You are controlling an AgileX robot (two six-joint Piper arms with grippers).
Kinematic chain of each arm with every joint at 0, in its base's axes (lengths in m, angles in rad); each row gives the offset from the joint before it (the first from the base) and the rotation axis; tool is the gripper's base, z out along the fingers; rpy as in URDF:
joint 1: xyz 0 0 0.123 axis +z
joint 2: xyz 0 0 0 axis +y
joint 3: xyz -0.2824 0 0.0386 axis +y
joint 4: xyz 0.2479 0 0.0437 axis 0.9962 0 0.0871
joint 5: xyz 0 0 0 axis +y
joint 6: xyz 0.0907 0 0.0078 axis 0.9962 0 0.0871
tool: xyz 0 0 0 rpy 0 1.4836 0
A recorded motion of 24 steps. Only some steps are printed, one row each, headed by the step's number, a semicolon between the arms.
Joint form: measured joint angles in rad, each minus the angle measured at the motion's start. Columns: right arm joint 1, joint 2, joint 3, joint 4, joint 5, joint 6; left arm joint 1, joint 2, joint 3, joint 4, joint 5, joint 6.
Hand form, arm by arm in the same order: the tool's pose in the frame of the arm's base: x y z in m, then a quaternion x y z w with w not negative. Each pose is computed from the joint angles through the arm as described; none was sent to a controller.
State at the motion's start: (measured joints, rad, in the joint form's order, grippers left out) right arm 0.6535 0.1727 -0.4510 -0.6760 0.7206 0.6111; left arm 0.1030 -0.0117 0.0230 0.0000 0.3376 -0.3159
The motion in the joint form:
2: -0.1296 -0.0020 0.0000 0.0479 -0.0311 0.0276; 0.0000 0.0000 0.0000 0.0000 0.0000 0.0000
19: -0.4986 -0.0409 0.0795 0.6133 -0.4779 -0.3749; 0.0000 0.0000 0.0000 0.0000 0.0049 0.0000
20: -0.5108 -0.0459 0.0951 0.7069 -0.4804 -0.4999; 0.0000 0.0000 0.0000 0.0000 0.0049 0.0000
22: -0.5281 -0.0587 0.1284 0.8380 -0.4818 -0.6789; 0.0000 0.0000 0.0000 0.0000 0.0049 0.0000
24: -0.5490 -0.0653 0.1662 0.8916 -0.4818 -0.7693; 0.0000 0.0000 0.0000 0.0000 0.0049 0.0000
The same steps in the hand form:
2: 0.0489 -0.0111 0.3010 -0.03409 0.77487 0.05561 0.62875; 0.0532 0.0055 0.1755 -0.16495 0.77599 -0.06469 0.60535
19: 0.0459 0.0058 0.3073 0.01246 0.67644 0.11601 0.72720; 0.0530 0.0055 0.1751 -0.16526 0.77744 -0.06448 0.60342
20: 0.0465 0.0074 0.3027 -0.00320 0.67965 0.10625 0.72579; 0.0530 0.0055 0.1751 -0.16526 0.77744 -0.06448 0.60342
22: 0.0473 0.0095 0.2929 -0.02613 0.68509 0.09113 0.72226; 0.0530 0.0055 0.1751 -0.16526 0.77744 -0.06448 0.60342
24: 0.0498 0.0099 0.2811 -0.03662 0.69507 0.07348 0.71424; 0.0530 0.0055 0.1751 -0.16526 0.77744 -0.06448 0.60342

